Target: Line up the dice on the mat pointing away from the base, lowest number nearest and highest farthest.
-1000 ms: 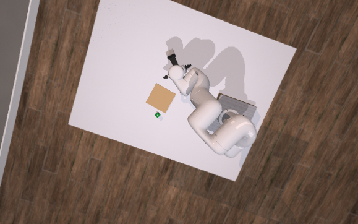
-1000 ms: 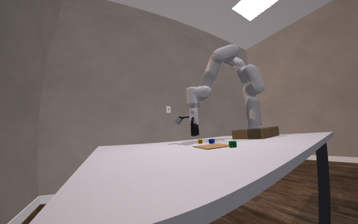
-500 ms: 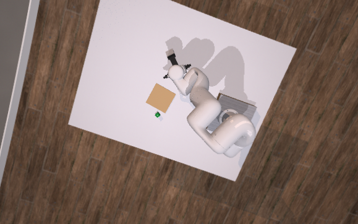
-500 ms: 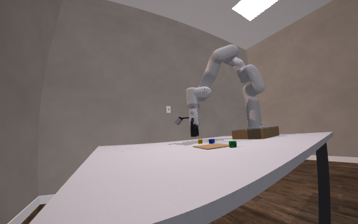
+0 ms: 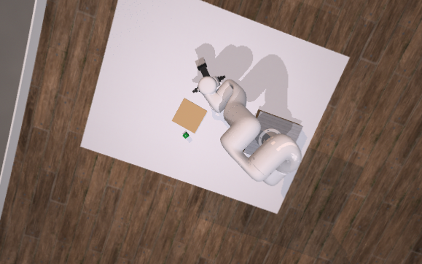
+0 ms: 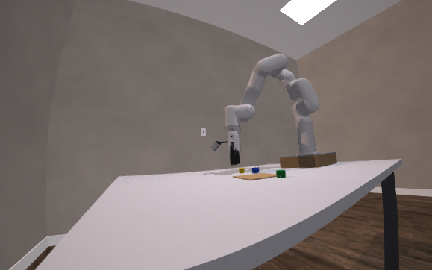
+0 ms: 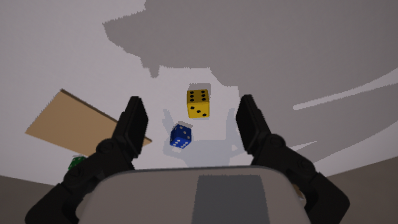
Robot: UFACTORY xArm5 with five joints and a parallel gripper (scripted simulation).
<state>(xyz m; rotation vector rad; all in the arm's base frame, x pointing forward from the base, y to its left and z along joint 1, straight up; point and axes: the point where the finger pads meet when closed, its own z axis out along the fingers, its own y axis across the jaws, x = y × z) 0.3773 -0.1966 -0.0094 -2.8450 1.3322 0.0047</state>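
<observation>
Now: hand 4 cm above the yellow die, 2 cm to the right of it and 2 cm past it. From my hand the other things lie so: tan mat (19 cm to the left, 6 cm ahead, 5 cm below); then blue die (9 cm to the left, 5 cm behind, 4 cm below); then green die (30 cm to the left, 5 cm ahead, 4 cm below).
</observation>
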